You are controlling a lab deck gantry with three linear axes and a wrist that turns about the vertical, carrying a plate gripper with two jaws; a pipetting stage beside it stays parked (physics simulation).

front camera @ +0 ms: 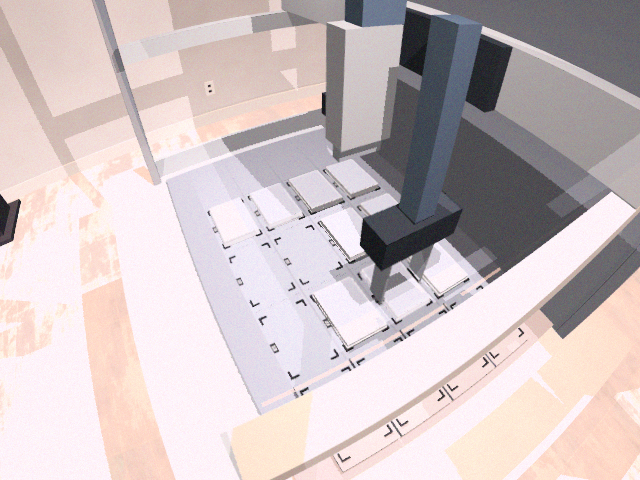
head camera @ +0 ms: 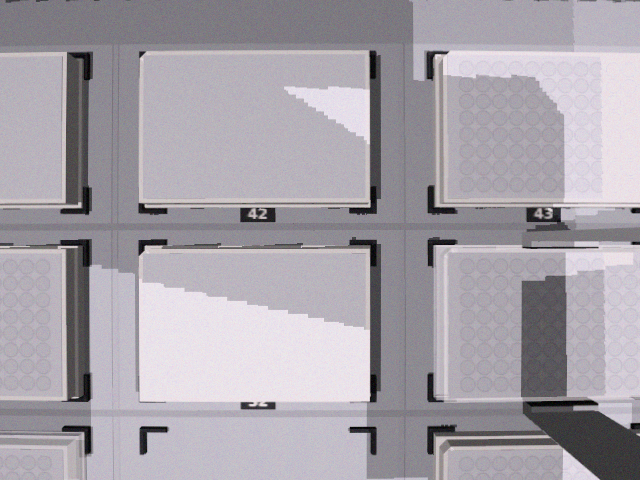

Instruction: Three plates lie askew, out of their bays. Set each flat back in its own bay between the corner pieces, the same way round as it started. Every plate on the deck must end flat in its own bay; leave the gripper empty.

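Frame: origin at the robot's base, x ahead, y left, z up, level; centimetres.
Seen in the pictures: gripper, fingertip midpoint: (front camera: 395, 285) (head camera: 554, 322); robot's base, origin of the base link: (front camera: 209, 212).
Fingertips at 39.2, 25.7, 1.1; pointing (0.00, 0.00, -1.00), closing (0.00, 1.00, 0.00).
Offsets run from my fingertips to a thing's top centre, as dx, dy, dz. "spot": to the spot under its first point.
My gripper (front camera: 399, 290) (head camera: 560, 324) is down at the deck, its jaws against the two long sides of a welled plate {-0.1, +0.0, +0.6} (front camera: 410, 303) (head camera: 485, 335). It looks shut on this plate, which lies level and square between corner pieces in the bay just below bay 43. Its right part is cut off in the head view. The plate in bay 43 {spot: +2.3, +11.5, +0.4} (front camera: 445, 268) (head camera: 496, 134), the plain plate in bay 42 {spot: -16.4, +10.5, +0.3} (head camera: 253, 129) and the plain plate in bay 32 {spot: -17.6, -1.7, +0.3} (front camera: 341, 229) (head camera: 253, 351) look flat and square in their bays.
More plates stand near: a large one {+0.0, -10.7, +0.3} (front camera: 348, 312) at the front and others at the back {spot: -31.5, -21.9, +0.4} (front camera: 232, 222) {spot: -31.9, -10.7, +0.4} (front camera: 276, 204) {spot: -31.5, -0.5, +0.4} (front camera: 315, 191) {spot: -31.9, +10.1, +0.4} (front camera: 351, 177). The pipetting stage (front camera: 361, 87) stands behind the gripper. A pale front rail (front camera: 413, 356) borders the deck.
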